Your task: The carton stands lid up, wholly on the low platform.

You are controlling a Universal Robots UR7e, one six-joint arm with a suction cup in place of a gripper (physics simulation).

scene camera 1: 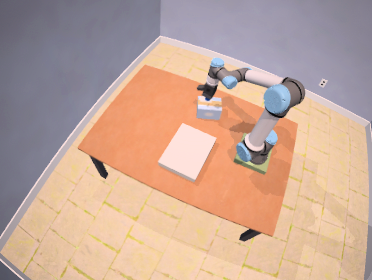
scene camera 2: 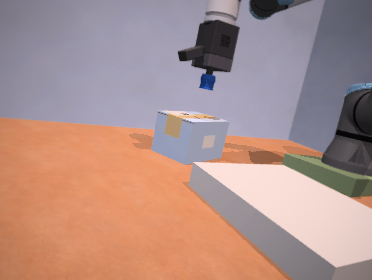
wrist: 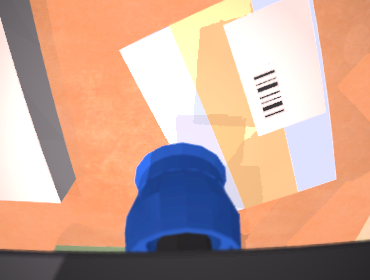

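The carton is a light blue box with tan tape and a barcode label on its upward face. It stands upright on the table beside the low platform, apart from it. The low platform is a flat white slab. My gripper, a blue suction cup, is open and holds nothing. In scene camera 2 it hangs above the carton's top with a gap between them. In the wrist view the cup covers part of the carton's near edge.
The orange table carries the carton, the platform and the arm. The arm's base stands on a green block, to the right of the platform in scene camera 1. Grey walls stand behind the table.
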